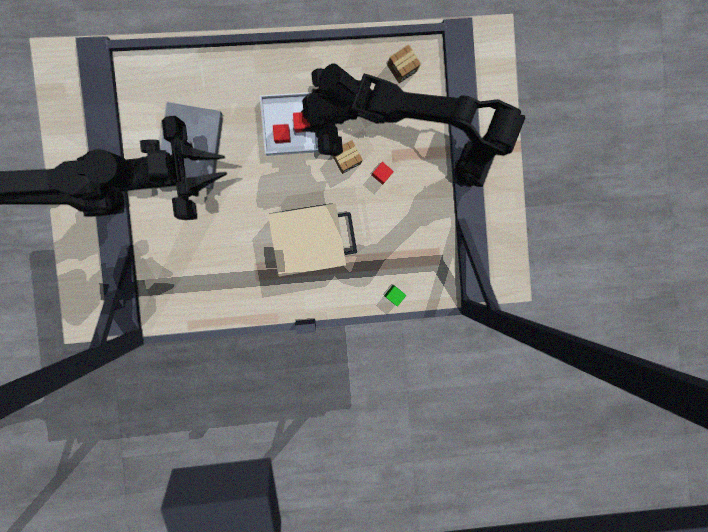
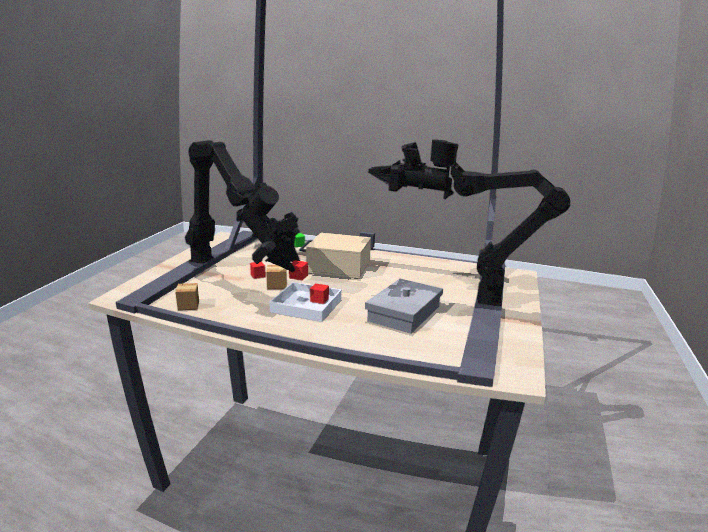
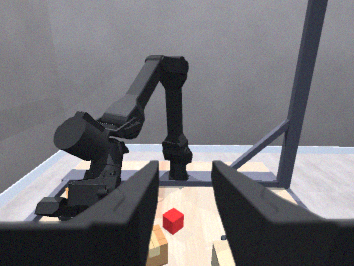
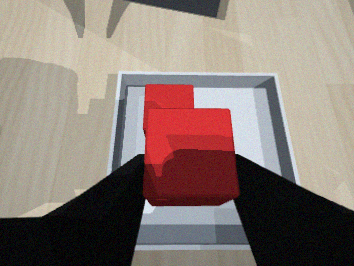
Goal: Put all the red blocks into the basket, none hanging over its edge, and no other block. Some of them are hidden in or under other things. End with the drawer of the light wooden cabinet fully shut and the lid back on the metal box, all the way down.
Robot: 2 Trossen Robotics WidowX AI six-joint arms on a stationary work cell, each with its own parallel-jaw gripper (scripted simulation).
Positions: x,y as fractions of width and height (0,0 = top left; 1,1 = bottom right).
Observation:
I see my left gripper (image 1: 0.32,0.31), my right gripper (image 2: 0.42,0.50), a grey metal lid (image 1: 0.29,0.24), a white basket (image 1: 0.39,0.21), a light wooden cabinet (image 1: 0.44,0.45), a metal box (image 2: 0.55,0.60), a red block (image 4: 0.44,0.36) and a red block (image 4: 0.54,0.60).
The grey metal lid shows as well in image 2 (image 2: 0.56,0.56). The white basket also shows in image 2 (image 2: 0.42,0.56) and in image 4 (image 4: 0.74,0.49). The light wooden cabinet also shows in image 2 (image 2: 0.47,0.48). Image 3 does not show the grey metal lid: it is out of frame. Image 4 does not show the grey metal lid: it is out of frame.

